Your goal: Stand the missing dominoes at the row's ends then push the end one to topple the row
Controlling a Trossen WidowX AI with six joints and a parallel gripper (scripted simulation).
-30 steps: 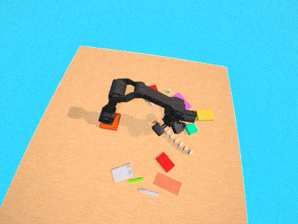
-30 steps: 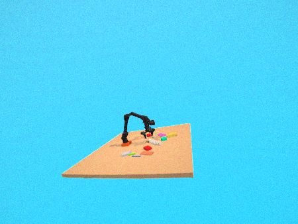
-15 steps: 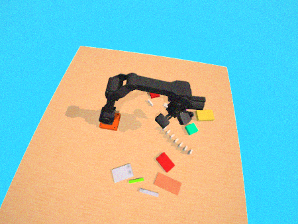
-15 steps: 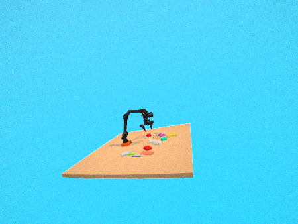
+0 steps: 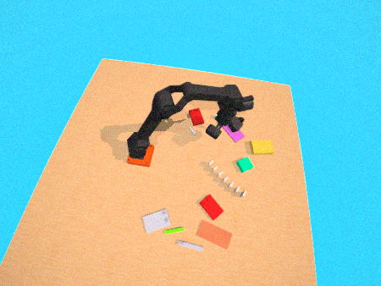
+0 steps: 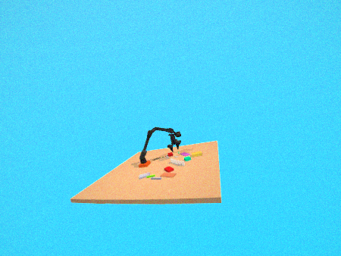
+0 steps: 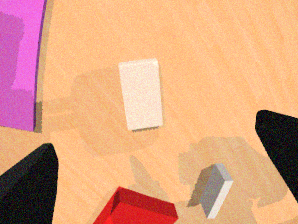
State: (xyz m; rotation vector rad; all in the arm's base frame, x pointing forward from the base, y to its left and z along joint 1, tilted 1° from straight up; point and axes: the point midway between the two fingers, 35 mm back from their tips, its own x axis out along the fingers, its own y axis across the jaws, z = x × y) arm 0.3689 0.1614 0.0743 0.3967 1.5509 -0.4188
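Now: gripper tip 9 cm short of the magenta slab, 7 cm above it and 6 cm to the right of it. Also, from my gripper tip: orange slab (47 cm to the right, 7 cm below, 3 cm ahead); then green block (16 cm ahead, 14 cm to the right, 6 cm below); then yellow block (25 cm ahead, 6 cm below, 3 cm to the right).
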